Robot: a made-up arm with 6 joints. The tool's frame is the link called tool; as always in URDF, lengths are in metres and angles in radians.
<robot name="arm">
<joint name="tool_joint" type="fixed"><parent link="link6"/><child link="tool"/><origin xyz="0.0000 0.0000 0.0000"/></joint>
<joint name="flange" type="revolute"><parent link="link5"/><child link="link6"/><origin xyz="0.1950 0.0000 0.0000"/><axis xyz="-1 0 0"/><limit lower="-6.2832" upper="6.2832"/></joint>
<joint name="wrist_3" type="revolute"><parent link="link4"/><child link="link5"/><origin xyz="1.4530 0.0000 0.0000"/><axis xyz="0 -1 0"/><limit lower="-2.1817" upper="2.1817"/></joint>
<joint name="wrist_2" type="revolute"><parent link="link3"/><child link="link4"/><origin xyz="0.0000 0.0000 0.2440"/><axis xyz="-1 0 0"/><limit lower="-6.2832" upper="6.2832"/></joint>
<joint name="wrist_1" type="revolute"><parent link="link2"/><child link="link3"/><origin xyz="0.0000 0.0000 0.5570"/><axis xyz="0 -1 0"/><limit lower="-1.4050" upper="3.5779"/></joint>
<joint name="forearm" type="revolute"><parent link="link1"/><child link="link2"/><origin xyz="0.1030 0.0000 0.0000"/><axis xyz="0 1 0"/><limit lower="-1.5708" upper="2.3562"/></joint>
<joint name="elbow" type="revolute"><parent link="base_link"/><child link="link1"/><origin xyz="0.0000 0.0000 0.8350"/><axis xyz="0 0 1"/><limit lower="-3.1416" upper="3.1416"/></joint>
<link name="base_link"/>
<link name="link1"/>
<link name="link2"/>
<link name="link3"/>
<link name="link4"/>
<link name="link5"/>
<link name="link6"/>
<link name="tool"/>
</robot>
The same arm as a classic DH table. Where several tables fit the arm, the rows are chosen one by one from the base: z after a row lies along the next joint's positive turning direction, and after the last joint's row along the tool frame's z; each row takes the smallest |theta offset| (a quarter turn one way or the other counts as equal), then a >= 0, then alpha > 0; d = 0 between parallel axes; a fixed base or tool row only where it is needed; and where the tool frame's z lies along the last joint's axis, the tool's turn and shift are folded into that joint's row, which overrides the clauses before.
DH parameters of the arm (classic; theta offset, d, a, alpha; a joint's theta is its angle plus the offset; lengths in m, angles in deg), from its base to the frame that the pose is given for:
elbow: 0.00 0.8350 0.1030 -90.00
forearm: -90.00 0.0000 0.5570 180.00
wrist_1: 0.00 0.0000 0.2440 -90.00
wrist_2: 0.00 -1.4530 0.0000 90.00
wrist_3: 0.00 0.0000 0.0000 -90.00
flange: 90.00 -0.1950 0.0000 90.00
tool (fixed): -90.00 0.0000 0.0000 0.00
Joint limits (deg, base to tool): -180.00..180.00 -90.00..135.00 -80.50..205.00 -360.00..360.00 -125.00..125.00 -360.00..360.00

